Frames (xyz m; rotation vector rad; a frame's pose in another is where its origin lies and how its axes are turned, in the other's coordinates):
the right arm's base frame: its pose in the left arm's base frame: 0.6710 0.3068 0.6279 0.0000 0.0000 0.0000
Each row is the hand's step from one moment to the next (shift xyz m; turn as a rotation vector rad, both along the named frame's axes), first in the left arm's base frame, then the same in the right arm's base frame.
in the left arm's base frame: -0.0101 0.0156 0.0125 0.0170 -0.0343 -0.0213
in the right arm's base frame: -0.0101 0.0156 0.0125 0.0170 -0.0343 -0.0213
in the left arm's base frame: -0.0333 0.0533 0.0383 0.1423 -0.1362 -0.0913
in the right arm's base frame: -0.0333 0.0533 0.0383 0.1423 -0.1362 -0.0913
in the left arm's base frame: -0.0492 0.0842 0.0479 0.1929 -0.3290 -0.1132
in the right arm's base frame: -0.0492 0.0842 0.0479 0.1929 -0.3290 -0.1132
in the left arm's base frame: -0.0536 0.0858 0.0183 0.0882 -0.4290 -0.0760
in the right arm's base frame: -0.0536 0.0858 0.0183 0.0882 -0.4290 -0.0760
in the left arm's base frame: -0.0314 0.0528 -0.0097 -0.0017 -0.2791 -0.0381
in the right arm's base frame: -0.0314 0.0528 -0.0097 -0.0017 -0.2791 -0.0381
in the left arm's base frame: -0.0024 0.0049 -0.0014 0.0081 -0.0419 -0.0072
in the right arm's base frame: -0.0024 0.0049 -0.0014 0.0081 -0.0419 -0.0072
